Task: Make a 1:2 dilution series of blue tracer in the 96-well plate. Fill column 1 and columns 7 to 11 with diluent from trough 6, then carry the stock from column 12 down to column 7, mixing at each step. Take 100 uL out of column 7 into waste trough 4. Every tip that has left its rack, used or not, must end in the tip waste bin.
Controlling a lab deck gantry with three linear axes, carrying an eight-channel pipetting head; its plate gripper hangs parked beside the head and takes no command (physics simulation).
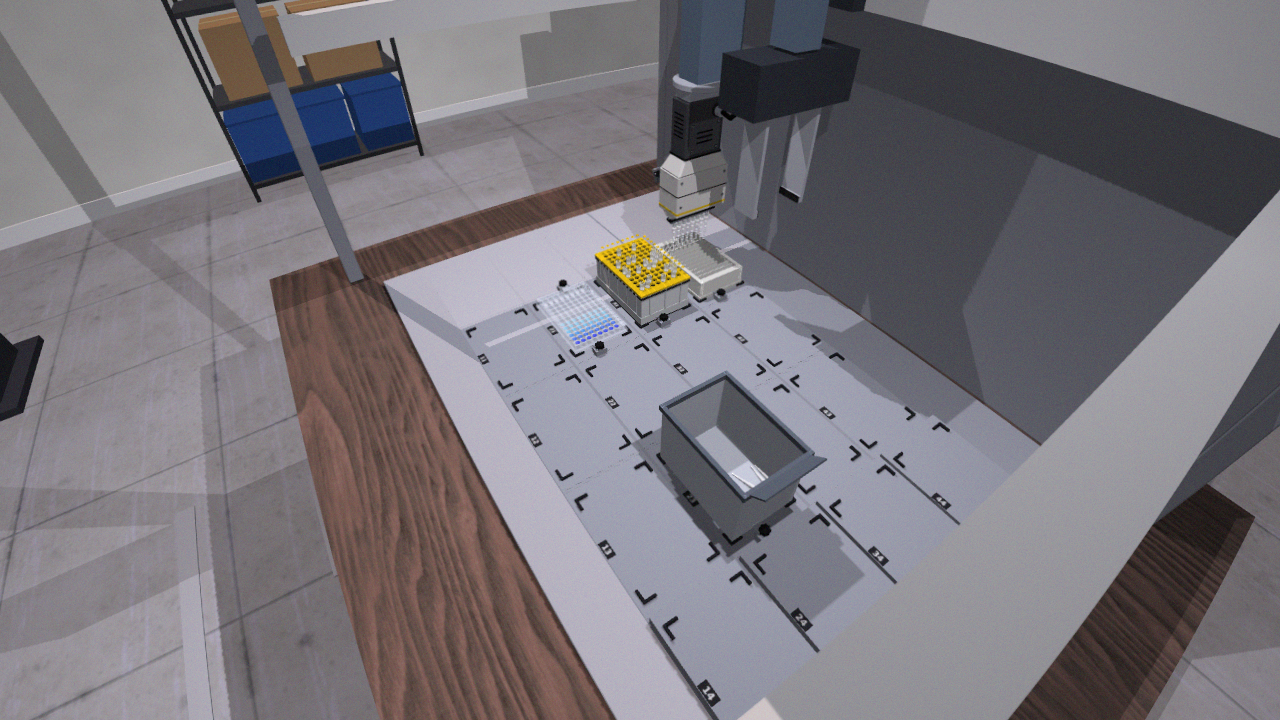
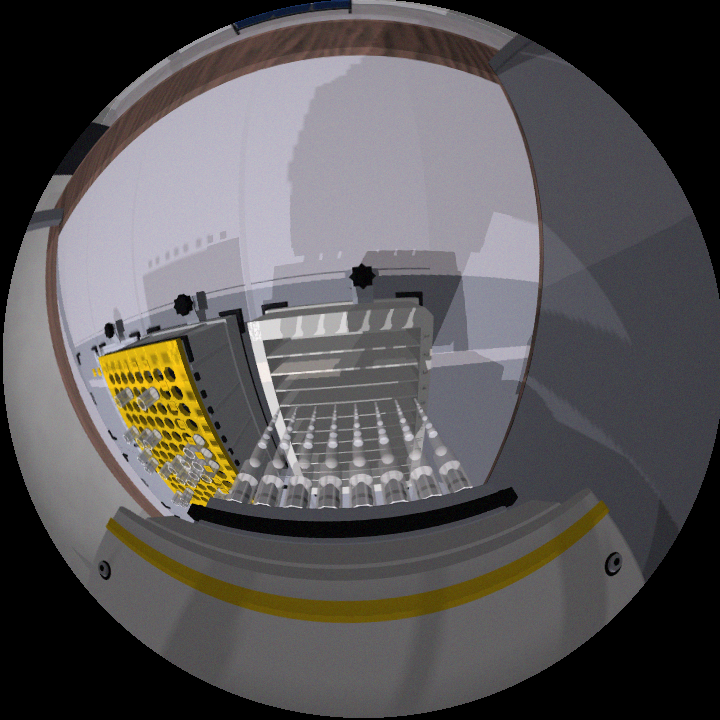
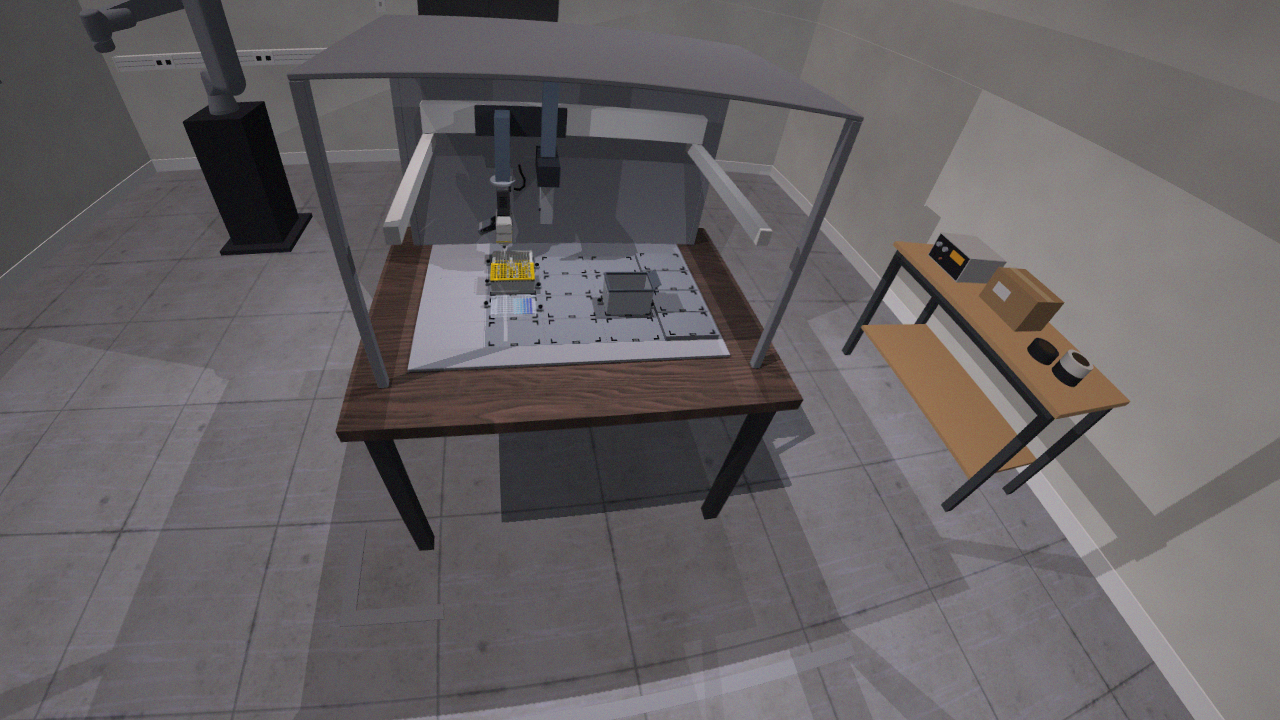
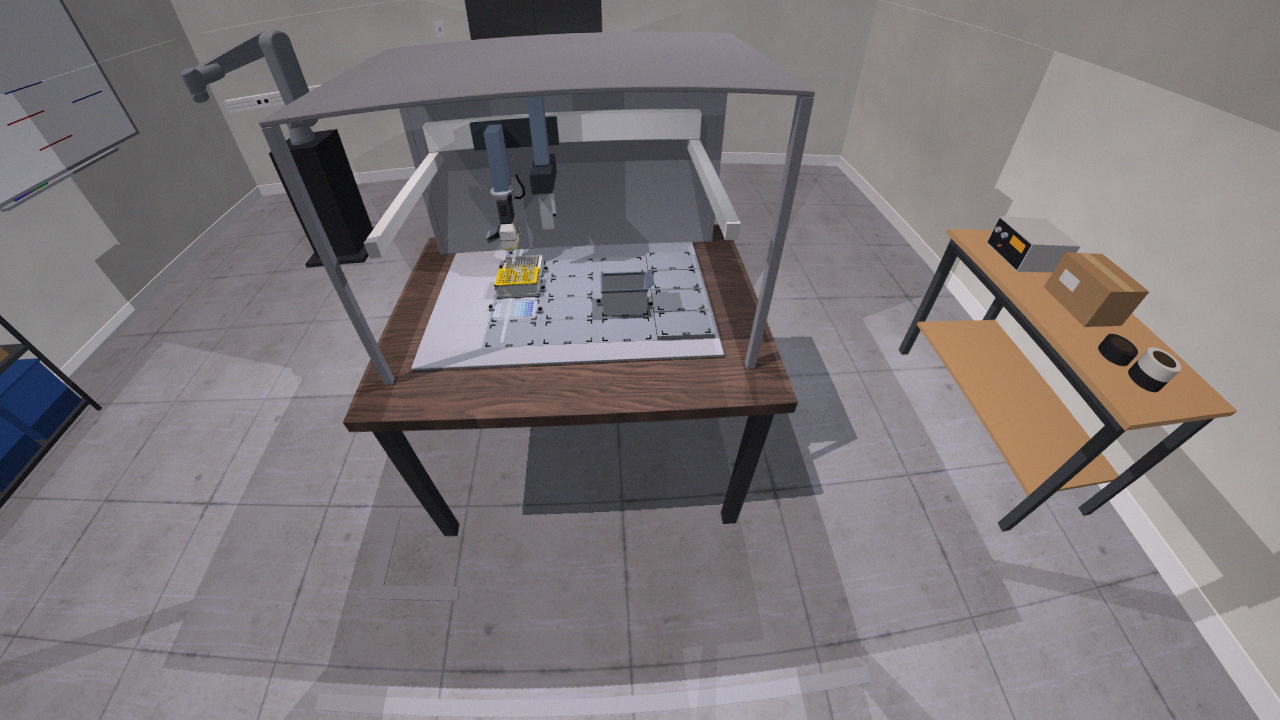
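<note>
Back panel [image 1: 1022,226]. Also visible: the panel [image 4: 609,192].
</note>
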